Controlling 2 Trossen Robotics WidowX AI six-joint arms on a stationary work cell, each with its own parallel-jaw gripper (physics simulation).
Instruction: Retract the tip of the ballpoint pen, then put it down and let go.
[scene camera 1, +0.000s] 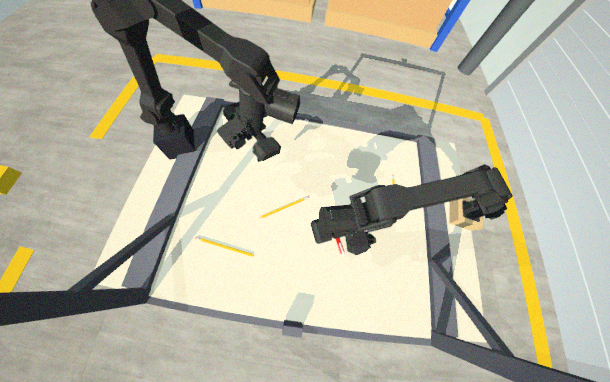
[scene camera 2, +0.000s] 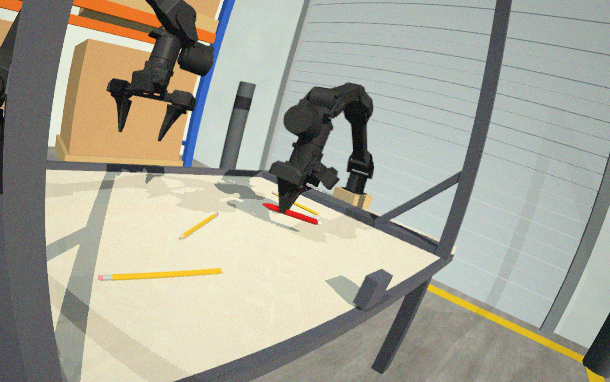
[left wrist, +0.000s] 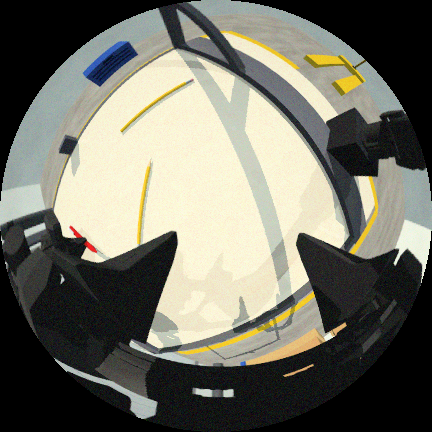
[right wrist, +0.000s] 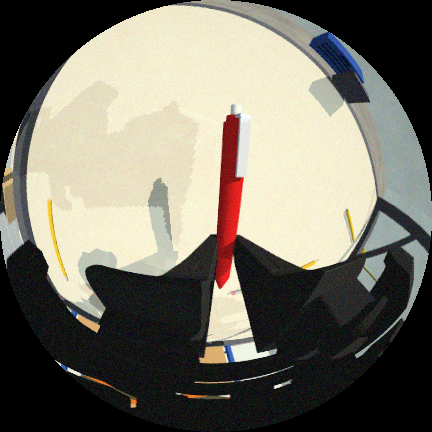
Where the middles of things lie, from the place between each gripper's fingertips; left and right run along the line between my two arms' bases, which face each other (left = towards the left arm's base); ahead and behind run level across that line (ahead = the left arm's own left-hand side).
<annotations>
The red ballpoint pen (right wrist: 236, 128) is 10 mm behind my right hand, 10 mm to the right of it and 10 mm above it. Also, from my right hand: small grey block (scene camera 2: 374, 285) 290 mm behind, 60 mm to the left, 10 mm below.
My left hand is 150 mm past the red ballpoint pen, 300 mm to the left of it and 100 mm above it. The rest, counted from my left hand: small grey block (430 mm behind, 240 mm to the right, 120 mm below).
</annotations>
